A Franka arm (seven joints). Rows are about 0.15 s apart.
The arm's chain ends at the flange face. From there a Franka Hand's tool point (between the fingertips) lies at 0.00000 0.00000 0.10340 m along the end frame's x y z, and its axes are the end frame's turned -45 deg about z.
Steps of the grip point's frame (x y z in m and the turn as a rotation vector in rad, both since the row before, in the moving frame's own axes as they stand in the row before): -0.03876, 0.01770, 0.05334, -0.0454, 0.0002, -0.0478; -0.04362, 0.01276, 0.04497, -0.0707, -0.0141, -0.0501; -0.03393, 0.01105, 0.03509, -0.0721, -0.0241, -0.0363; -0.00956, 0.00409, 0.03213, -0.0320, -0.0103, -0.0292; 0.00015, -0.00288, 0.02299, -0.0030, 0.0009, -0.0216
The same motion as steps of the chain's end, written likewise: -0.01830, 0.03670, 0.05345, -0.0320, 0.0322, -0.0478; -0.02611, 0.03378, 0.04524, -0.0600, 0.0400, -0.0501; -0.01981, 0.02484, 0.03539, -0.0680, 0.0339, -0.0363; -0.00550, 0.00658, 0.03219, -0.0299, 0.0153, -0.0292; -0.00222, -0.00229, 0.02299, -0.0015, 0.0028, -0.0216
